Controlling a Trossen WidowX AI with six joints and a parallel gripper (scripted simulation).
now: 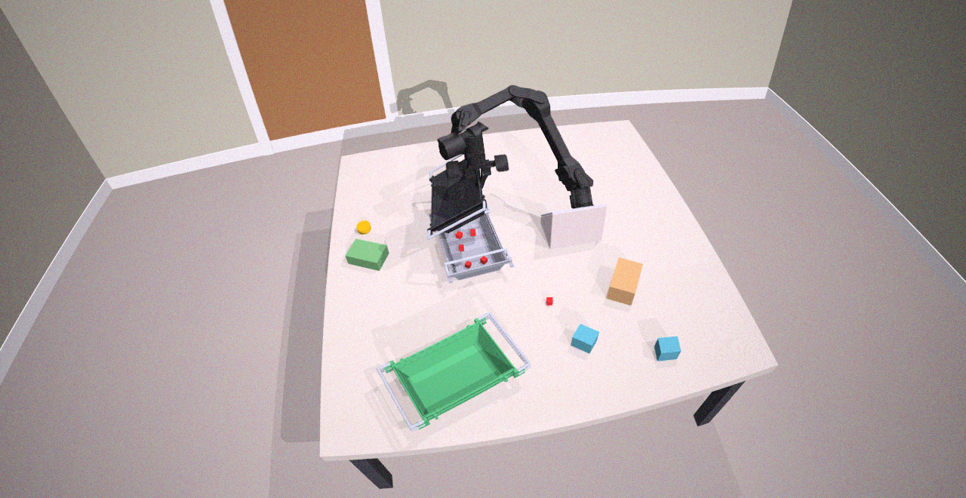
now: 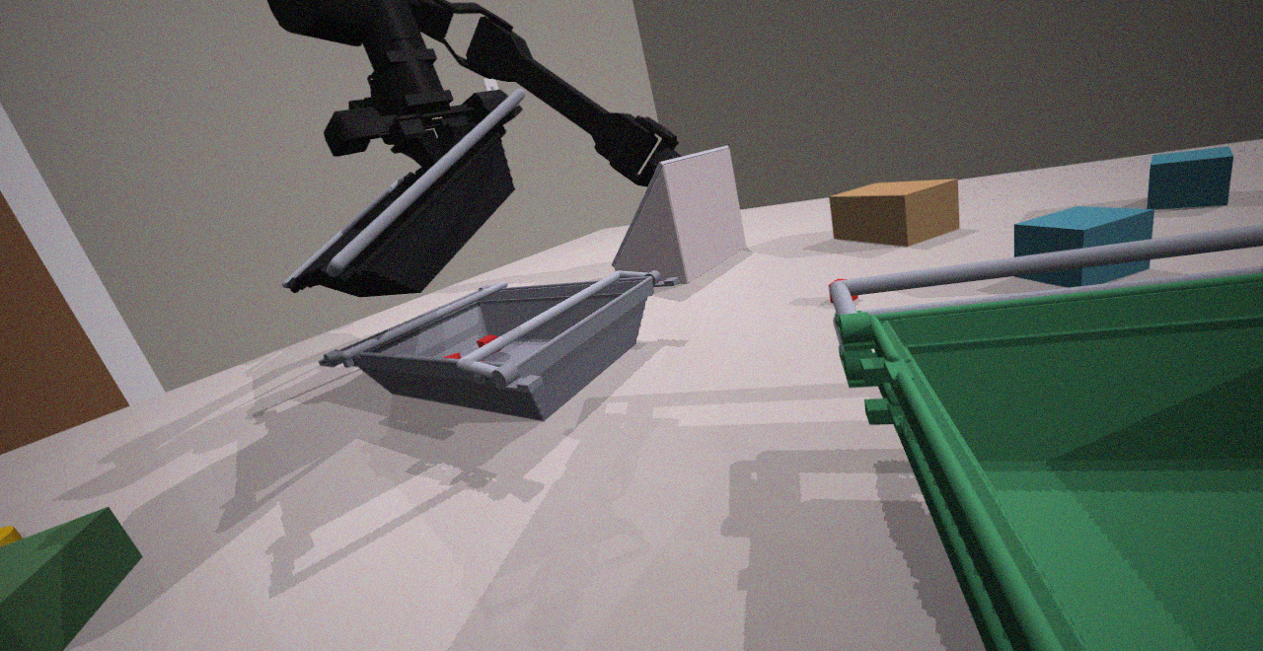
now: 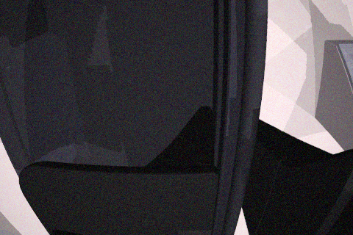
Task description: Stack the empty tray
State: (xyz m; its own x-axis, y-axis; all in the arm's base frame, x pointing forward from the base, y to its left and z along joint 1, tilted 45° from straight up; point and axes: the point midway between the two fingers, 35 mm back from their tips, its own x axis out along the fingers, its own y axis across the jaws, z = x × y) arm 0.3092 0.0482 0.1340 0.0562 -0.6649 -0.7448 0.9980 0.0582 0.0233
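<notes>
The black tray is 80 mm ahead of my gripper tip. The rest, counted from my gripper tip: red block 330 mm to the left, 180 mm behind, 160 mm below; then yellow disc 420 mm ahead, 160 mm below, 40 mm to the right; then green block 390 mm ahead, 150 mm below, 100 mm to the left.
</notes>
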